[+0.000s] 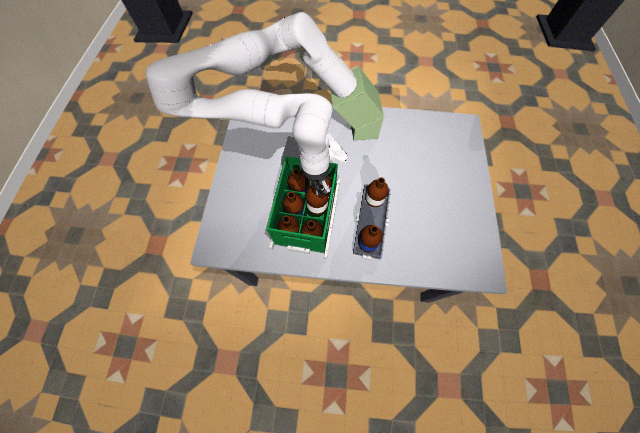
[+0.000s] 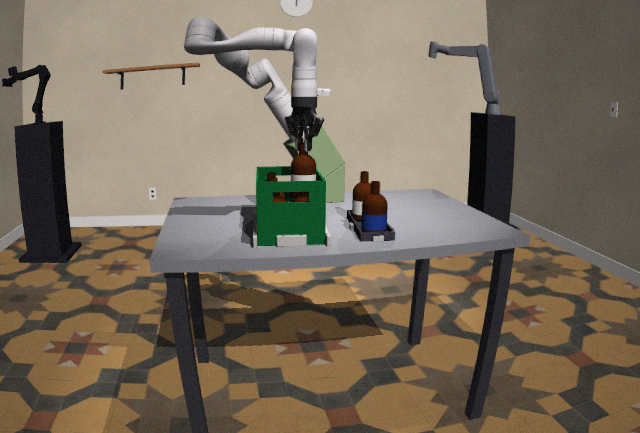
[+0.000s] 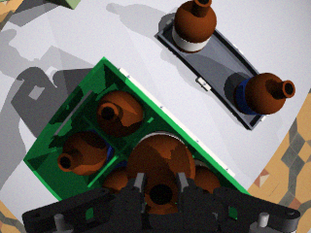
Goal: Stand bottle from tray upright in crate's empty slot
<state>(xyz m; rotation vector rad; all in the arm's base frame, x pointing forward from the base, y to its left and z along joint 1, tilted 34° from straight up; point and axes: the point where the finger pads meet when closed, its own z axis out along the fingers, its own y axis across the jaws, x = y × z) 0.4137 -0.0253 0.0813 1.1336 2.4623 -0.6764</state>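
My gripper is now 7 cm above the brown bottle. Also, from my hand: tray (25 cm below, 20 cm to the left); white-label bottle (21 cm to the left, 17 cm below, 9 cm behind); crate (17 cm below, 4 cm to the right, 1 cm behind).
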